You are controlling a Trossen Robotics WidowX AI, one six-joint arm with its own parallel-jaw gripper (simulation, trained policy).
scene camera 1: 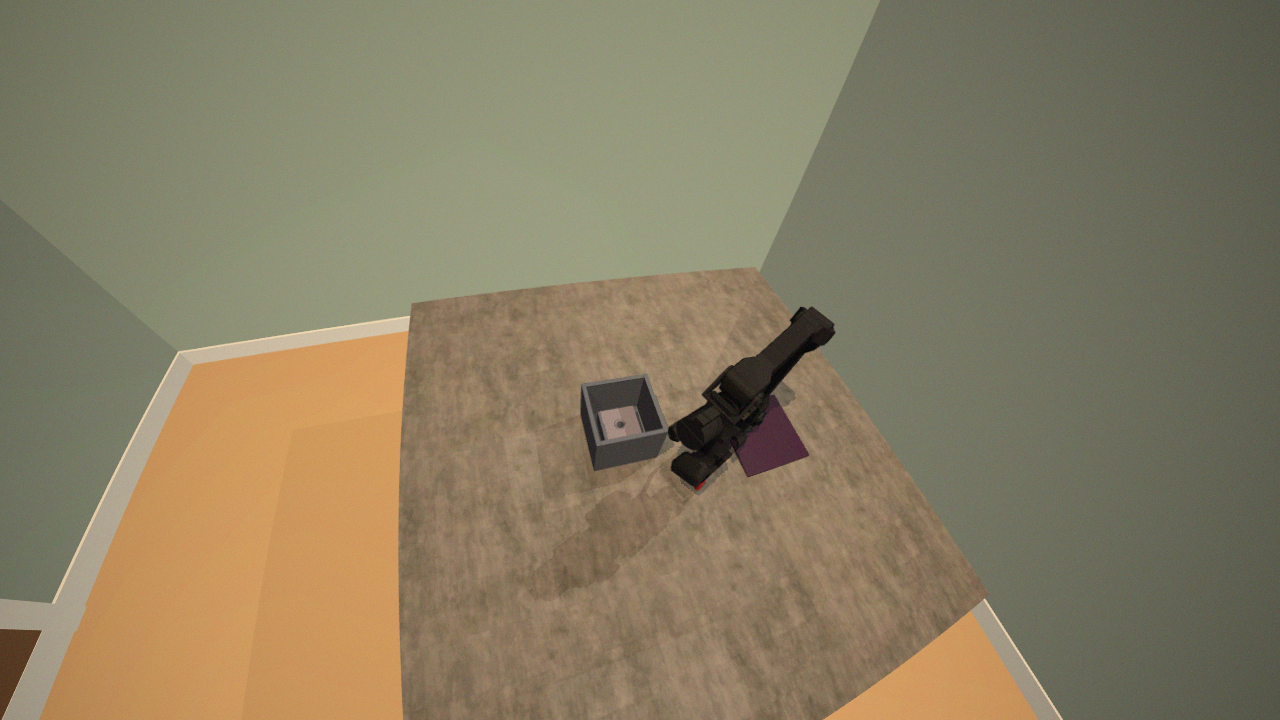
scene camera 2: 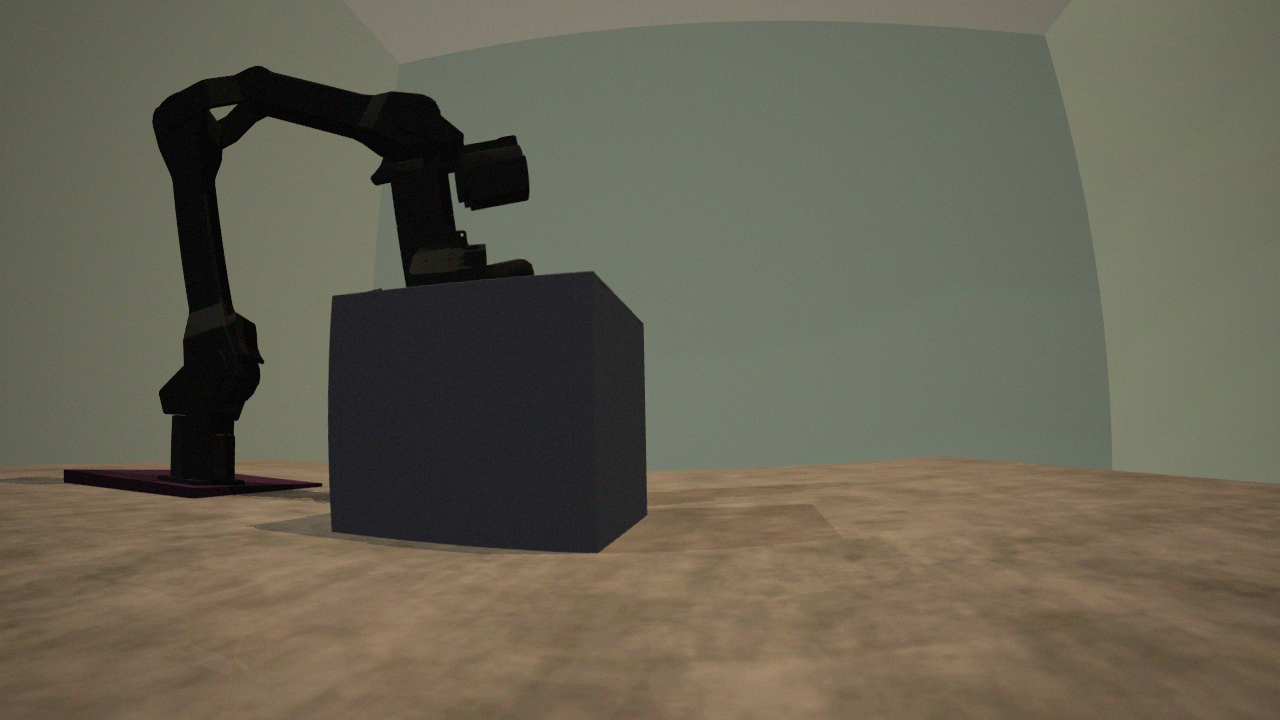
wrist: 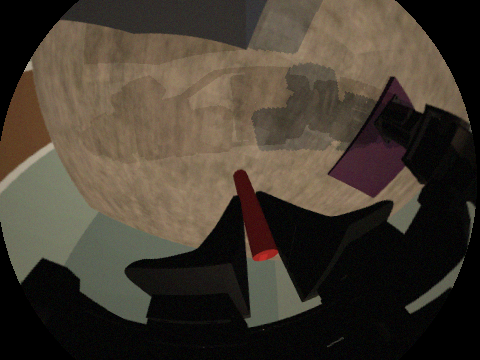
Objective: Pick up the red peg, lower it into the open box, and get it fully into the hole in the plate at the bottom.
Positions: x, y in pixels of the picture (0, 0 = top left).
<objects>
A pale plate shows in scene camera 1 [614, 423]; in scene camera 2 it is hidden by a grey box, in the wrist view it is out of frame.
</objects>
